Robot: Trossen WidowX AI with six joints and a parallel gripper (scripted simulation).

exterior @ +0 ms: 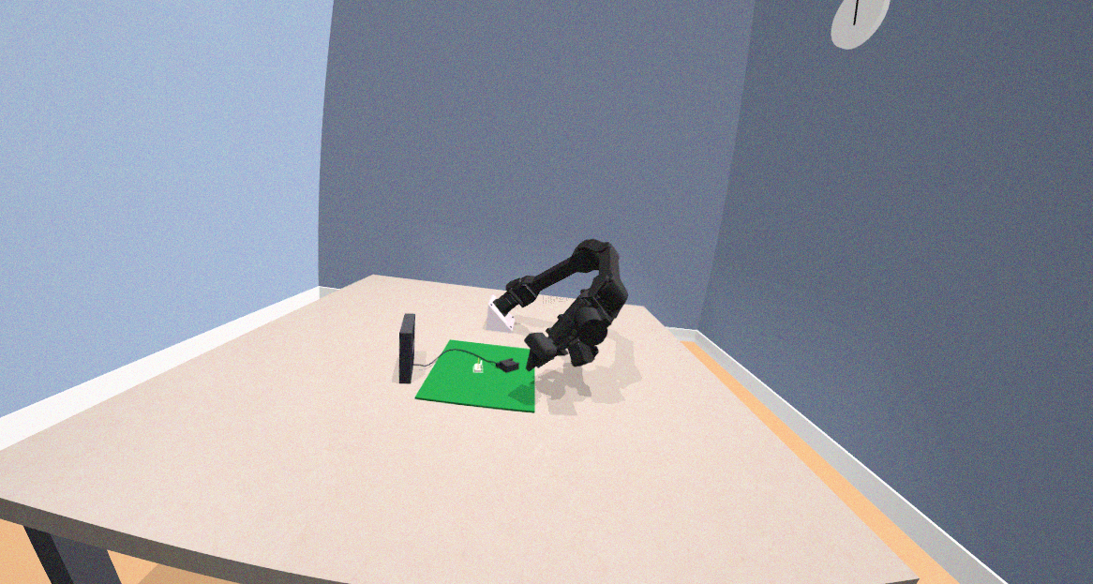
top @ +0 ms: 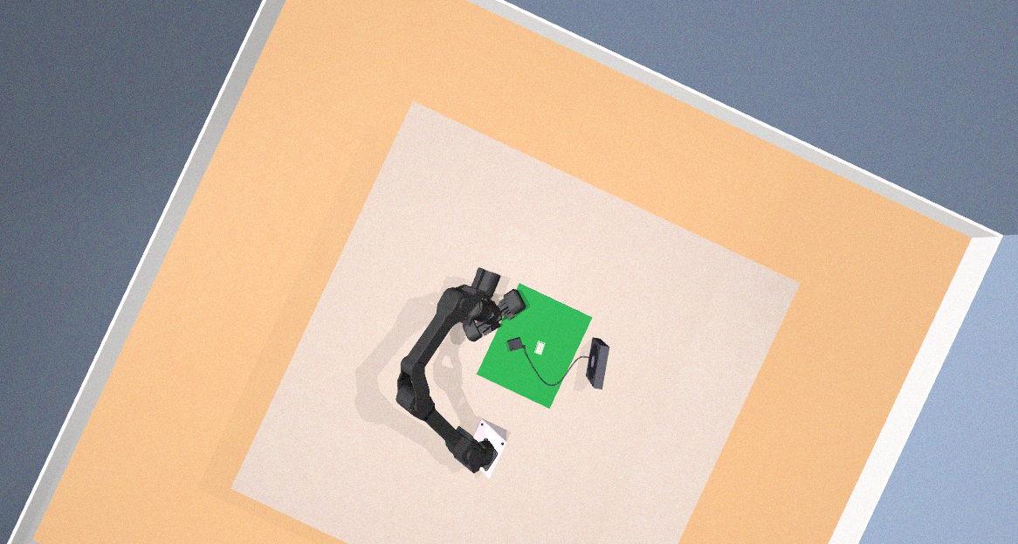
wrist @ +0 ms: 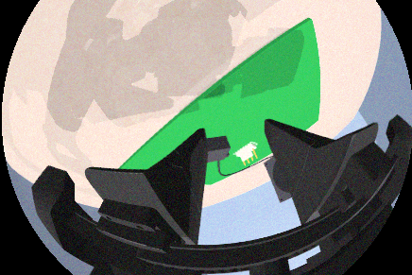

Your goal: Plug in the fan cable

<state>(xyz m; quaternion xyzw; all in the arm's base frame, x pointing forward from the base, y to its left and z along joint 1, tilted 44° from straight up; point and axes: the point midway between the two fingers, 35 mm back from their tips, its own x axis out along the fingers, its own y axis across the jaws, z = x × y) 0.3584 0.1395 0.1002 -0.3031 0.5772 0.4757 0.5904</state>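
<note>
The dark plug is 5 cm behind my gripper tip, 6 cm to the right of it and 3 cm below it. The rest, counted from my gripper tip: white four-pin header 2 cm behind, 13 cm to the right, 4 cm below; green board 2 cm behind, 12 cm to the right, 5 cm below; black fan 3 cm ahead, 27 cm to the right, 2 cm above.
</note>
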